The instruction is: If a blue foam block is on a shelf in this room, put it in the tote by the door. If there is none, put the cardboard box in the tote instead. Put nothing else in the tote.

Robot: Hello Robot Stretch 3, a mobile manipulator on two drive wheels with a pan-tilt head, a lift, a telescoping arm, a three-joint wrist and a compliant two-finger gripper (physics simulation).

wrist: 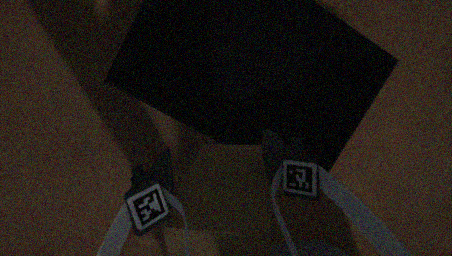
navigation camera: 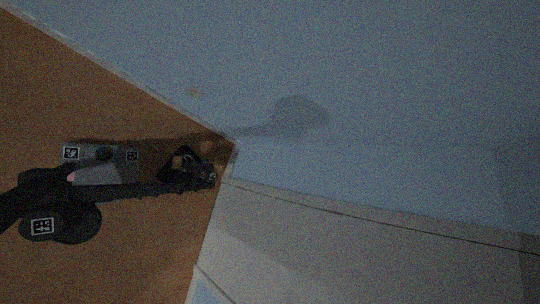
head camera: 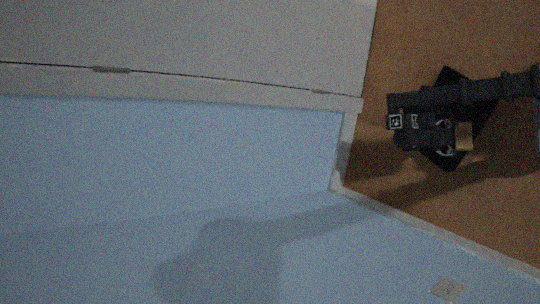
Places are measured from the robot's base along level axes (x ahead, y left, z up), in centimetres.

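Pixels of known places: gripper, fingertip midpoint: (wrist: pixel 221 156) (head camera: pixel 454 136); robot's base at its link origin: (navigation camera: pixel 104 152).
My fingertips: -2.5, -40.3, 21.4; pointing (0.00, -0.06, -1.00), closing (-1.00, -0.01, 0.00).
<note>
Ahead of a thing's pixels: the offset from my fingertips to its top centre, as dx, dy, dz. Level surfaces: height alone.
The cardboard box @[-0.1, +3.4, +6.8] (head camera: pixel 464 136) (navigation camera: pixel 177 161) (wrist: pixel 227 190) is tan and sits between the fingertips of my gripper (head camera: pixel 452 137) (wrist: pixel 221 156), which is shut on it. The black tote @[-6.6, -6.3, -11.4] (head camera: pixel 483 119) (navigation camera: pixel 165 173) (wrist: pixel 240 65) stands on the floor, turned at an angle. In the head view the box overlaps the tote, and in the wrist view the tote's dark shape lies just beyond the box and the right finger. The tote's inside is too dark to make out. The box's height over the tote cannot be told. No blue foam block shows.
The pale door (head camera: pixel 200 35) (navigation camera: pixel 260 265) and its frame stand beside the tote. Blue walls (head camera: pixel 175 150) (navigation camera: pixel 375 75) meet in a corner close to the gripper. My arm (head camera: pixel 480 90) (navigation camera: pixel 135 192) reaches over the brown floor @[dz -21.4] (head camera: pixel 450 30) (navigation camera: pixel 125 260) beside my base (navigation camera: pixel 102 172).
</note>
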